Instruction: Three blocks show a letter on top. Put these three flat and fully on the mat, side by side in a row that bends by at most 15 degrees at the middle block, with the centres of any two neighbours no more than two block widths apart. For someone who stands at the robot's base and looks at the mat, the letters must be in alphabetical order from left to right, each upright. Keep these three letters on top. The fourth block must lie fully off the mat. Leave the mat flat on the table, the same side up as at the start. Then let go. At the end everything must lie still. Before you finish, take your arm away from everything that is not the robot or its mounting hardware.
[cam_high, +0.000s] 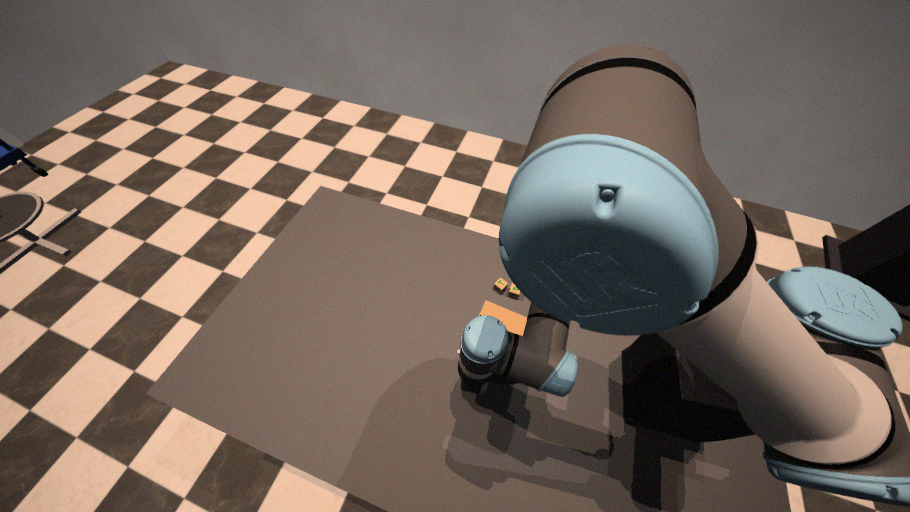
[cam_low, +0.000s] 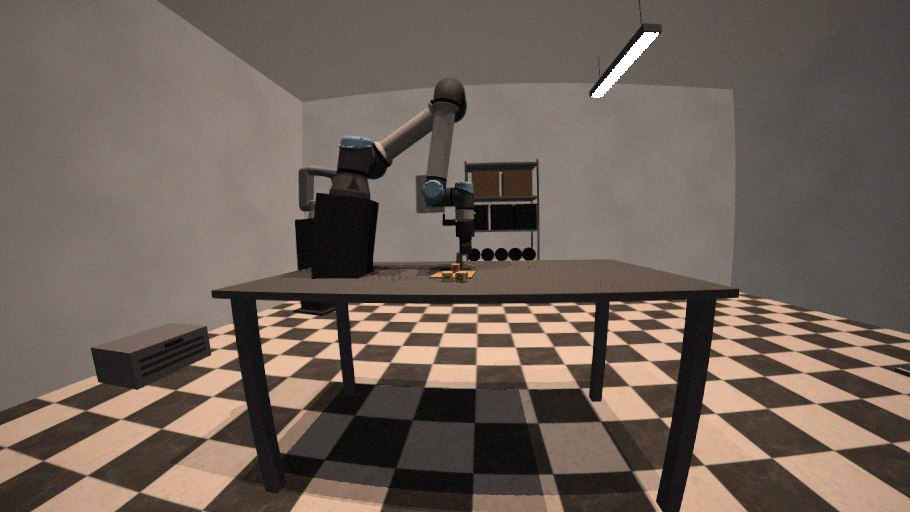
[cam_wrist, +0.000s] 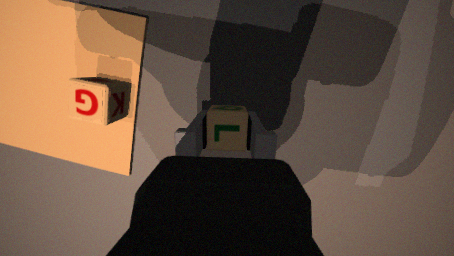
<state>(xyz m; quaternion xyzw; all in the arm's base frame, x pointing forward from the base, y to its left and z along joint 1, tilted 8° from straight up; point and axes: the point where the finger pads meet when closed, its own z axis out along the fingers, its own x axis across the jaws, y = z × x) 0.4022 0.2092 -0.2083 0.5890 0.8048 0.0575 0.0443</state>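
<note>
My gripper is now 2 cm short of the orange mat, 15 cm to the left of it and 2 cm above it.
</note>
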